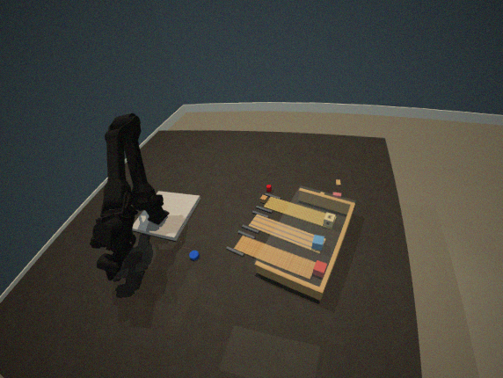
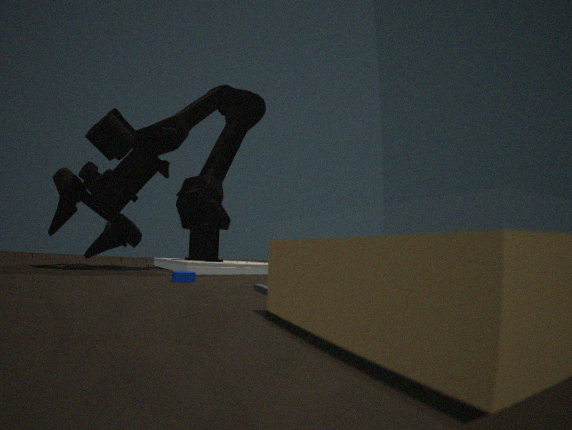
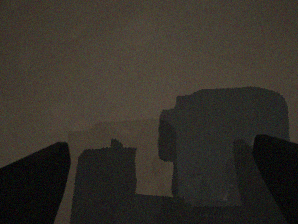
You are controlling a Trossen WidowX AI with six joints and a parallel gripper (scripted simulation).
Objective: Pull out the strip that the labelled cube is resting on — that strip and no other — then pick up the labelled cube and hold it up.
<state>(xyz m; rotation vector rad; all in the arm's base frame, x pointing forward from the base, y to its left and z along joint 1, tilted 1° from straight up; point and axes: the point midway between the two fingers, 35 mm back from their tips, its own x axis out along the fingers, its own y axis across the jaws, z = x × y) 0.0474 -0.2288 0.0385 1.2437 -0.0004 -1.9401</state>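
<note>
Right now the red peg is 280 mm ahead of my gripper tip, 540 mm to the left of it and 20 mm below it. The rest, counted from my gripper tip: pink block 530 mm ahead, 590 mm to the left, 30 mm below; blue disc 190 mm ahead, 180 mm to the left, 30 mm below.
</note>
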